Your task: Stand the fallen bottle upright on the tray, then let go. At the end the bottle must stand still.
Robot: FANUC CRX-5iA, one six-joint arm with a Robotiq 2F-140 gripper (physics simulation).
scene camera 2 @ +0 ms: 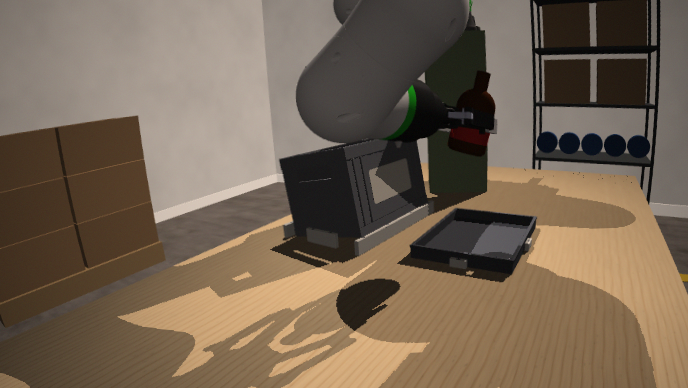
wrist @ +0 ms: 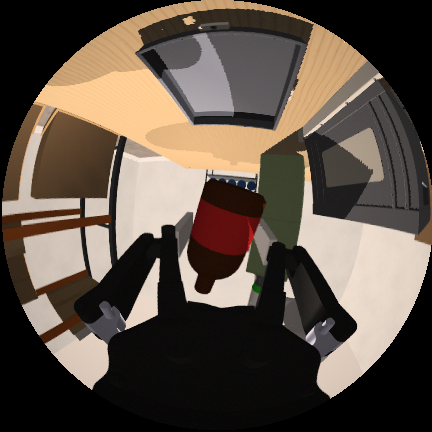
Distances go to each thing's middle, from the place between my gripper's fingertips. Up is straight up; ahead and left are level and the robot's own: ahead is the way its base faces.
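I find the bottle (scene camera 2: 478,98) 20 mm above my hand and 10 mm ahead of it; going by their middles, it is the nearest to my hand of the things named here. The tall dark crate (scene camera 2: 353,189) is 270 mm to the right of my hand, 130 mm below it and 10 mm ahead of it, and going by their middles, of the things named here the crate is the farthest from my hand. The dark tray (scene camera 2: 493,241), meanwhile, sits 220 mm below my hand and 10 mm to the left of it.
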